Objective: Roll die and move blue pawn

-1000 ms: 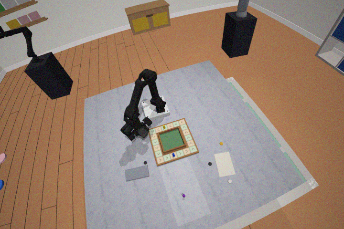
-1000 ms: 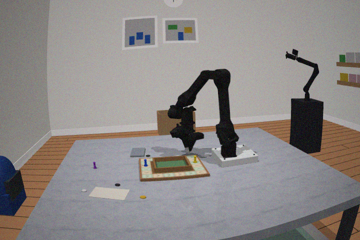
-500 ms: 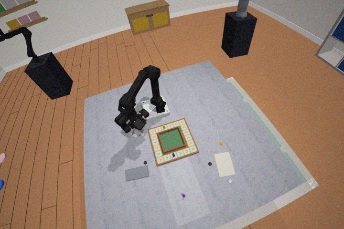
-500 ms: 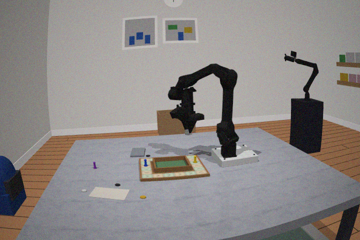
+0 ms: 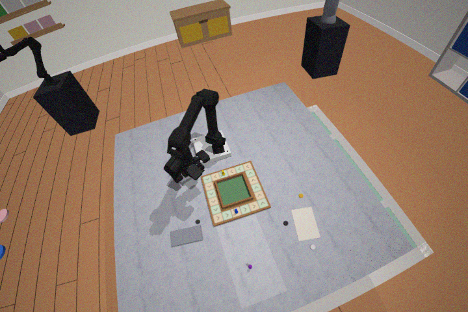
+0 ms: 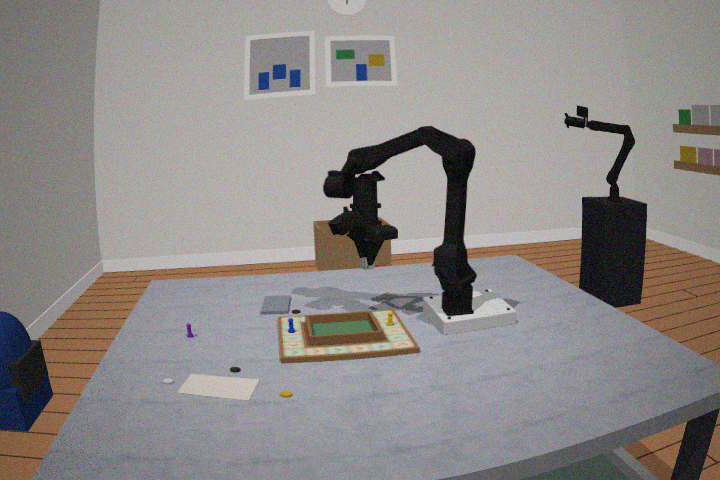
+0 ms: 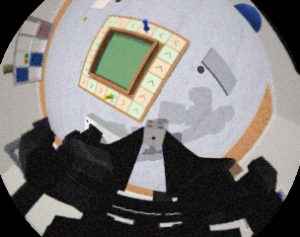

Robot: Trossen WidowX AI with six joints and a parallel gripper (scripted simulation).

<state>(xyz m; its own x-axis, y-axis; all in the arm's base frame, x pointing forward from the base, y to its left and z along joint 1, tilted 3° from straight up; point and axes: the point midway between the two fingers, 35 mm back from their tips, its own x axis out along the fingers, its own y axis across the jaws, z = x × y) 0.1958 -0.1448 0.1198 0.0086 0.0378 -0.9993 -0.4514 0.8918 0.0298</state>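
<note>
Now: the blue pawn 19 cm ahead of my gripper tip, 15 cm to the left of it and 10 cm below it. Round my gripper tip: yellow pawn: 4 cm behind, 14 cm to the left, 10 cm below; then white die: right at my gripper tip; then green felt tray: 7 cm ahead, 16 cm to the left, 12 cm below.
</note>
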